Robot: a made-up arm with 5 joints. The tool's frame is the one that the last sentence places.
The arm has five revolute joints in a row. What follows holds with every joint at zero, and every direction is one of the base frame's.
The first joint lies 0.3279 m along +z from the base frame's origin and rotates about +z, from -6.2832 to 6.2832 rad.
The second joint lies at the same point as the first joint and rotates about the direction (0, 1, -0.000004), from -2.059 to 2.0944 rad.
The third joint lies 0.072 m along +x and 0.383 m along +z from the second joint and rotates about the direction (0, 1, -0.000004), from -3.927 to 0.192 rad.
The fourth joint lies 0.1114 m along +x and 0.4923 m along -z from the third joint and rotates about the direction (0, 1, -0.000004), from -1.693 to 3.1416 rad.
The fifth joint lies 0.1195 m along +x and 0.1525 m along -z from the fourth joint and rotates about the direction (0, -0.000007, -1), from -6.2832 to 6.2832 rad.
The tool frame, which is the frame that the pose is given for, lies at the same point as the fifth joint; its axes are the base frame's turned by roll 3.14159, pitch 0 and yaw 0 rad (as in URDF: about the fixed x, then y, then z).
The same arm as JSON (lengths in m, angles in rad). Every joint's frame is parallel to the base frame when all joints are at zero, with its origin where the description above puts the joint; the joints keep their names.
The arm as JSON. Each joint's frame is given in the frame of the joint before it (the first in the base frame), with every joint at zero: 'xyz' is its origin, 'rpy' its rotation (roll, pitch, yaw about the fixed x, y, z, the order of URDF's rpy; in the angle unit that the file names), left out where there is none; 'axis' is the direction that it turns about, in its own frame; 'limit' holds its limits. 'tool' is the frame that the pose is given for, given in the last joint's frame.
{"units": {"length": "m", "angle": "rad"}, "joints": [{"name": "joint 1", "type": "revolute", "origin": {"xyz": [0.0, 0.0, 0.3279]}, "axis": "+z", "limit": {"lower": -6.2832, "upper": 6.2832}}, {"name": "joint 2", "type": "revolute", "origin": {"xyz": [0.0, 0.0, 0.0]}, "axis": "+y", "limit": {"lower": -2.059, "upper": 2.0944}}, {"name": "joint 3", "type": "revolute", "origin": {"xyz": [0.072, 0.0, 0.383]}, "axis": "+y", "limit": {"lower": -3.927, "upper": 0.192}}, {"name": "joint 4", "type": "revolute", "origin": {"xyz": [0.1114, 0.0, -0.4923]}, "axis": "+y", "limit": {"lower": -1.693, "upper": 3.1416}}, {"name": "joint 5", "type": "revolute", "origin": {"xyz": [0.1195, 0.0, -0.1525]}, "axis": "-z", "limit": {"lower": -6.2832, "upper": 6.2832}}], "tool": {"origin": {"xyz": [0.0, 0.0, 0.0], "rpy": [3.1416, 0.0, 0.0]}}}
